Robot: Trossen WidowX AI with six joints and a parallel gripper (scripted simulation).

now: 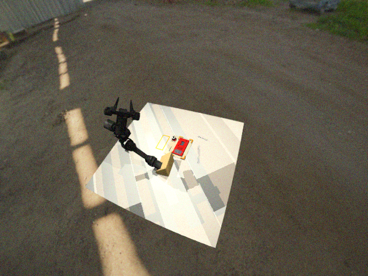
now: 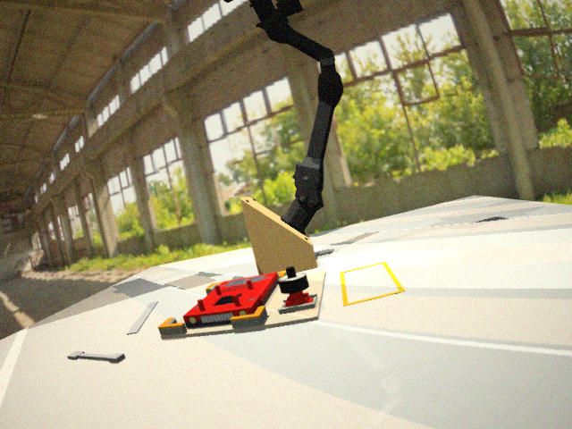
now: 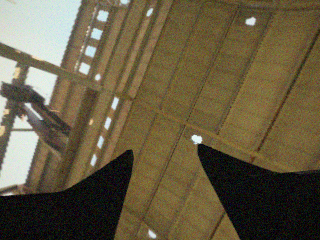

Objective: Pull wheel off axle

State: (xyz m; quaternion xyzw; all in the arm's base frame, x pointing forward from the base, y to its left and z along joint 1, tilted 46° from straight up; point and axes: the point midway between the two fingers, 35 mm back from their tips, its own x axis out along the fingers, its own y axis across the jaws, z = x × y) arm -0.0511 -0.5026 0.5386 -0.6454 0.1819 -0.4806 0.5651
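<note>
Now: gripper tip 38 cm short of the black wheel, 5 cm to the left of it and 81 cm above it.
</note>
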